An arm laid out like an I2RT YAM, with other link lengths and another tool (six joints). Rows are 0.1 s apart.
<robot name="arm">
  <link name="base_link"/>
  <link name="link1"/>
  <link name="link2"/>
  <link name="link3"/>
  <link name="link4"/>
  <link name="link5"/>
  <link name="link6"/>
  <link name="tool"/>
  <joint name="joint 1" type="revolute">
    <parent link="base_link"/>
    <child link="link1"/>
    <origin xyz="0 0 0.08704" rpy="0 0 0"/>
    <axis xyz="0 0 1"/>
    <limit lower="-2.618" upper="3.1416"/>
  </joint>
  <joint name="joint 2" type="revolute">
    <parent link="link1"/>
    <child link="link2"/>
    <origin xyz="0.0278 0.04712 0.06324" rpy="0 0 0"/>
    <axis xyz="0 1 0"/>
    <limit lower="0" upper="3.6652"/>
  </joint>
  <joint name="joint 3" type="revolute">
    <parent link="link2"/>
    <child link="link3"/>
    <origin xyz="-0.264 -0.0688 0" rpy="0 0 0"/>
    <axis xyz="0 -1 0"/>
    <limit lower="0" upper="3.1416"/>
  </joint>
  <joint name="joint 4" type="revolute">
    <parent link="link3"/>
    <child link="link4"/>
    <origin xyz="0.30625 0.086 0.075" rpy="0 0 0"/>
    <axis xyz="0 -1 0"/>
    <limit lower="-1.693" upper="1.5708"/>
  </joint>
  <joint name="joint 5" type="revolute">
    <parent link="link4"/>
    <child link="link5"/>
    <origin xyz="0.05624 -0.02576 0.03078" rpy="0 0 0"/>
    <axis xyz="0 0 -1"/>
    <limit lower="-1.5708" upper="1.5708"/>
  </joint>
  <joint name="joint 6" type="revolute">
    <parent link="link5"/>
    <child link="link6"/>
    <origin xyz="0.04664 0 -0.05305" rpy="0 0 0"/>
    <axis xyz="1 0 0"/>
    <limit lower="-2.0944" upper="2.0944"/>
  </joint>
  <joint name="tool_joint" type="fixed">
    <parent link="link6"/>
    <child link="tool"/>
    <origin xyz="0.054 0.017 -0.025" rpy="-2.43 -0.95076 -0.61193"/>
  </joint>
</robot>
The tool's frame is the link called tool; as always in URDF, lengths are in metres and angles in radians.
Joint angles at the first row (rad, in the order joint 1, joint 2, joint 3, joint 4, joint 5, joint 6):
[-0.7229 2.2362 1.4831 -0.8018 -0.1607 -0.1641]
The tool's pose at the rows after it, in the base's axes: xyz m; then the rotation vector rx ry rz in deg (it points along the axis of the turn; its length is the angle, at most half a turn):
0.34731, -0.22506, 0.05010, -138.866, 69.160, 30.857
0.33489, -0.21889, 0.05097, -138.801, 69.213, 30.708
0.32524, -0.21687, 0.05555, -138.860, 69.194, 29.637
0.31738, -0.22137, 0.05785, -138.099, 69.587, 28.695
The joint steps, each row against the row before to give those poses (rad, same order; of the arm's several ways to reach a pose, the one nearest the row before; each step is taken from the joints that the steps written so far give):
[-0.0162 -0.0317 -0.0473 0.0100 -0.0039 0.0022]
[-0.0094 -0.0468 -0.0697 0.0229 -0.0013 -0.0081]
[-0.0140 -0.0444 -0.0494 0.0148 -0.0062 -0.0115]
[-0.0249 -0.0186 -0.0200 0.0043 -0.0119 -0.0124]

